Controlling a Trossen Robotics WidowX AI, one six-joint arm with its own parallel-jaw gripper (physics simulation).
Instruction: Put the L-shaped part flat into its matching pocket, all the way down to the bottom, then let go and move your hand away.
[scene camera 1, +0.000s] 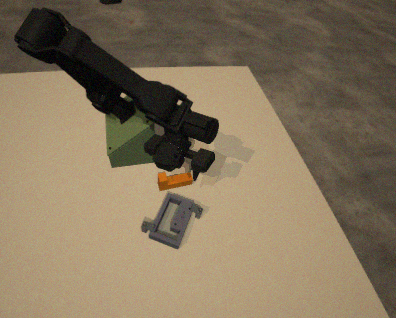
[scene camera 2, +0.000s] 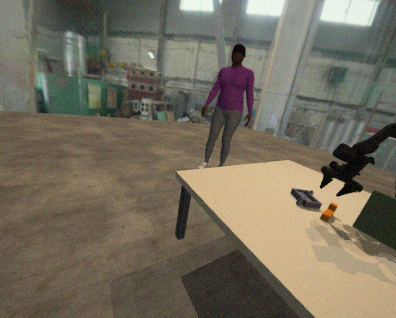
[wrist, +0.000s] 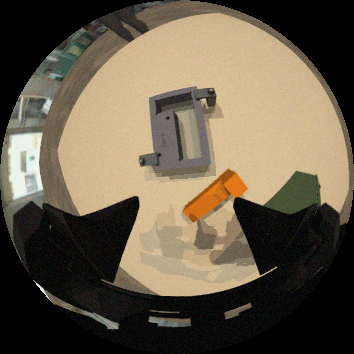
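My gripper (scene camera 1: 180, 174) is 680 mm from the lens, while a grey pocket fixture (scene camera 1: 170, 224) is 730 mm from the lens.
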